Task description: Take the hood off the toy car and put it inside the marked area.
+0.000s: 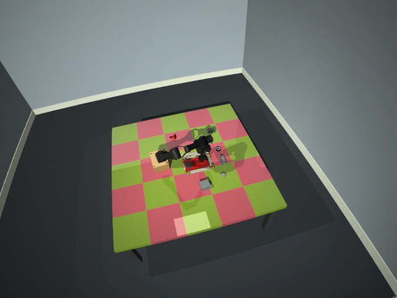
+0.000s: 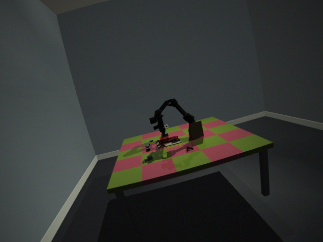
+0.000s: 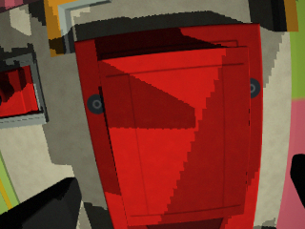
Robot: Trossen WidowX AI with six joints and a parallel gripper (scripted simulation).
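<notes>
My gripper tip is now 40 mm above the red hood. Round my gripper tip: dark wheel (200 mm ahead, 80 mm to the left, 70 mm below).
</notes>
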